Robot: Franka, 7 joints.
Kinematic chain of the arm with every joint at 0, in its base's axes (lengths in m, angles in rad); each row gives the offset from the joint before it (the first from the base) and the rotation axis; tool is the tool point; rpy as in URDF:
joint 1: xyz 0 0 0.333 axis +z
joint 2: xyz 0 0 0 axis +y
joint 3: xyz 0 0 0.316 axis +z
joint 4: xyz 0.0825 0 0 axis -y
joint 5: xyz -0.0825 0 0.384 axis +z
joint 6: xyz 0 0 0 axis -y
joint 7: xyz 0.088 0 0 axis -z
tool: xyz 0 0 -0.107 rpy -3.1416 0 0
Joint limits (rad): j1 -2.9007..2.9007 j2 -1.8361..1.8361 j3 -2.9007..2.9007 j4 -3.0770..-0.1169 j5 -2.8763..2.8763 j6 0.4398..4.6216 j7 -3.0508..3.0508
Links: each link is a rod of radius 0.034 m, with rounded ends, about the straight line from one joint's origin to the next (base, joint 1, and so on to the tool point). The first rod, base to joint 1, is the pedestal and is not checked.
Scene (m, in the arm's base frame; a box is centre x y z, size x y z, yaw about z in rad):
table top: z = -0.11
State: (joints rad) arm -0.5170 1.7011 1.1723 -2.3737 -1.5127 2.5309 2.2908
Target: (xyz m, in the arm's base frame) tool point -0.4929 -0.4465 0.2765
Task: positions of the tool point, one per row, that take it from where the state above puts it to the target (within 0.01 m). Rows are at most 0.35 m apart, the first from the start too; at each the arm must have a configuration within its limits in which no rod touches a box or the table.
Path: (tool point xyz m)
1: 0.3572 0.2481 0.0192
2: 0.4168 -0.0345 -0.0496
3: 0.3221 -0.3462 -0.0306
4: 0.0812 -0.5314 0.0172
5: -0.2202 -0.5722 0.1259
6: -0.4929 -0.4465 0.2765

